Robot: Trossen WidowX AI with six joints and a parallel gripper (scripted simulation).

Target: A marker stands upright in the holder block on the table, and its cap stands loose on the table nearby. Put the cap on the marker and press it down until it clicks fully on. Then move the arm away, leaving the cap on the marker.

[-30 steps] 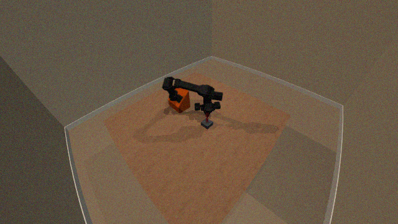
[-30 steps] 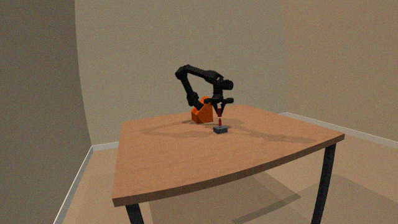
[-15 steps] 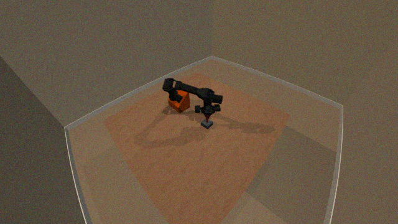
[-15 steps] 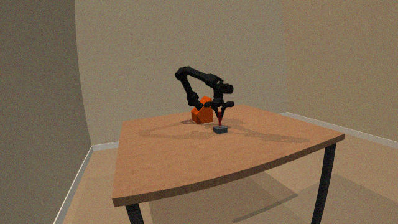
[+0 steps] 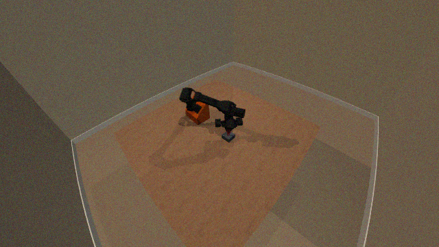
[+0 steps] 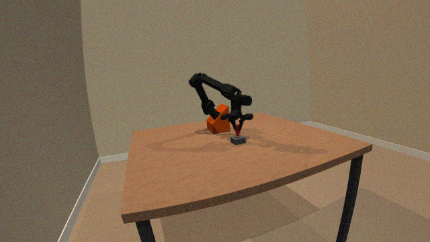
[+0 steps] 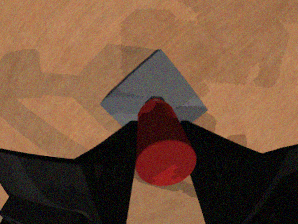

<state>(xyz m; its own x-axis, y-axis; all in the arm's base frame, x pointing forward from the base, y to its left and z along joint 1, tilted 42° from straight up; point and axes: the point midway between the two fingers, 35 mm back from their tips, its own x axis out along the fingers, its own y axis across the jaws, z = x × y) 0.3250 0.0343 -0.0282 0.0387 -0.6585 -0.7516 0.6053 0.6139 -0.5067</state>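
My gripper tip is now 60 mm above the holder block. Also, from my gripper tip: red cap 10 mm above.
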